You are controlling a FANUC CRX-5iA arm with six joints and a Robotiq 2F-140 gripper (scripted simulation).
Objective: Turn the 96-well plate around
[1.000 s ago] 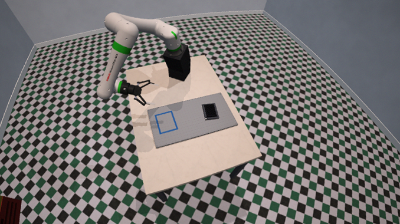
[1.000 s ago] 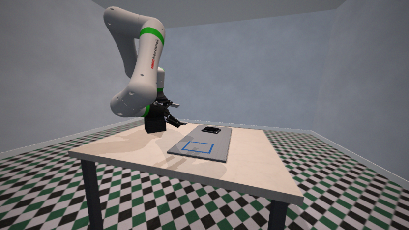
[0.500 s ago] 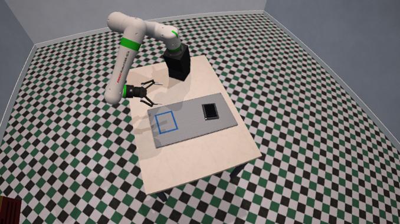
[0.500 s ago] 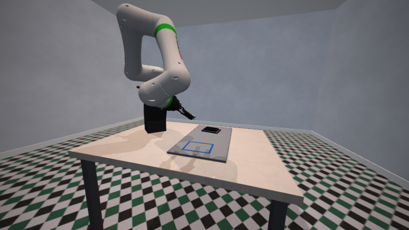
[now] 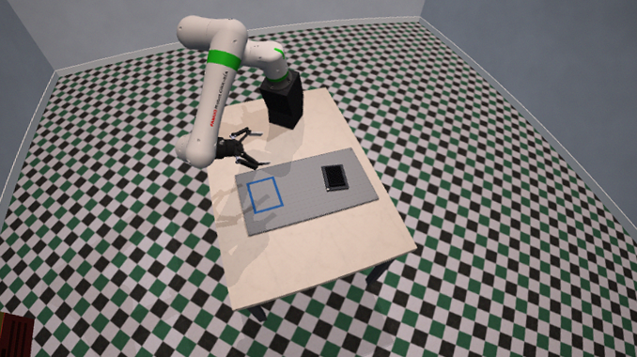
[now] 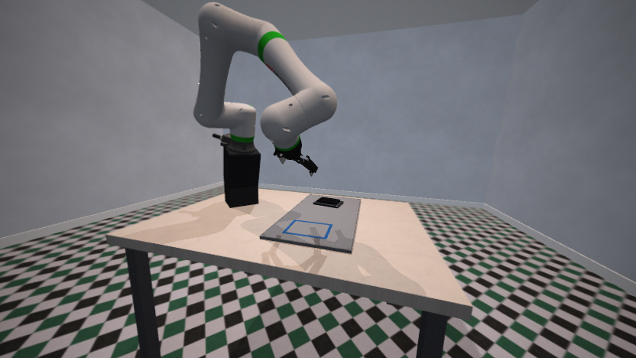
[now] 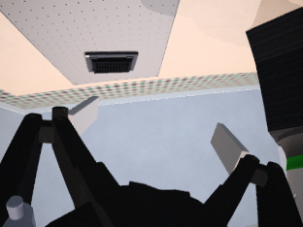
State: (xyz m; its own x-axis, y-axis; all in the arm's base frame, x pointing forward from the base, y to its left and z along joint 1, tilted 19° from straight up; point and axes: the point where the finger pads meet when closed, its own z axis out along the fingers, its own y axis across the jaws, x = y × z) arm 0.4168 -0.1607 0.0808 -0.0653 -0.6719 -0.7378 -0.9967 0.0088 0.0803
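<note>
Right now the black 96-well plate is 350 mm to the left of my hand, 250 mm below it and 80 mm ahead of it. The rest, counted from my hand: dark plate nest N1 (350 mm to the left, 270 mm below, 80 mm ahead); then white A1 mark (280 mm to the left, 260 mm below, 140 mm ahead).
</note>
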